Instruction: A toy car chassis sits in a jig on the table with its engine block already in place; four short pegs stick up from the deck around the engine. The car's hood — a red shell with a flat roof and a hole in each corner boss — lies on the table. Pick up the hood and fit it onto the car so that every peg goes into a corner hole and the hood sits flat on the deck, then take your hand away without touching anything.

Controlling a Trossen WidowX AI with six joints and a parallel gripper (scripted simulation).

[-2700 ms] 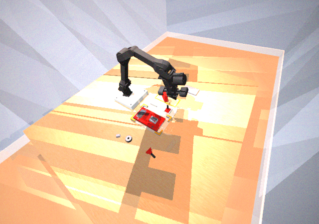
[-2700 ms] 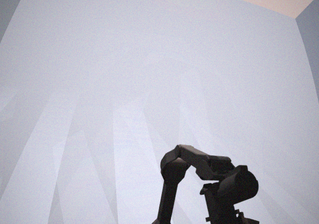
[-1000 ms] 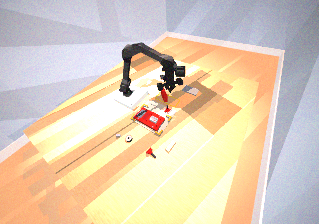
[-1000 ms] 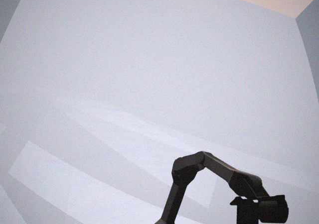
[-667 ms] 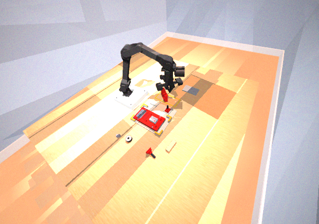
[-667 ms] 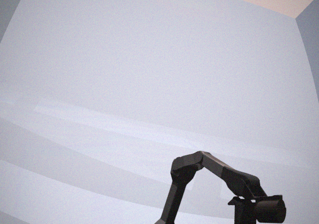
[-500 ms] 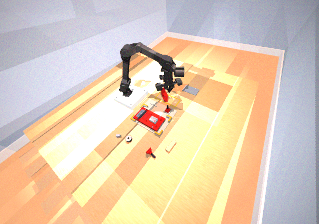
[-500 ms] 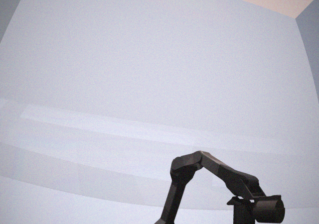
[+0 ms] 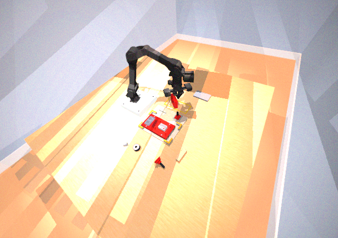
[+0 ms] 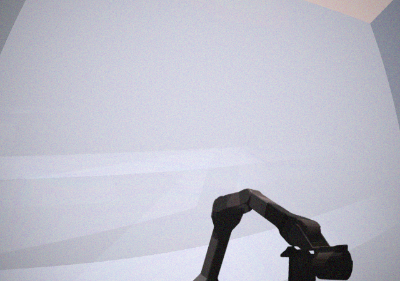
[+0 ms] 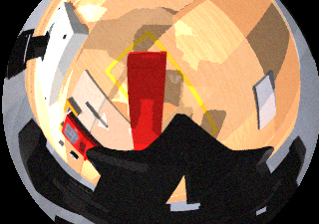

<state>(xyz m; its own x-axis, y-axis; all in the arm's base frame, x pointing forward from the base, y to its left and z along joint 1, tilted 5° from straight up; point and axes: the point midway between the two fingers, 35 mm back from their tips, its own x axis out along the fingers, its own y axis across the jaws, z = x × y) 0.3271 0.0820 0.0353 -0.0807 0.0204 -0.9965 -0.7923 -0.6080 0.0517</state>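
My gripper tip is now 2 cm past the red hood, 1 cm to the left of it and 2 cm above it. From my gripper tip the other things lie so: white plate 15 cm ahead, 13 cm to the left, 5 cm below; white engine block 2 cm behind, 24 cm to the right, 3 cm below; beige block 15 cm ahead, 36 cm to the right, 5 cm below.
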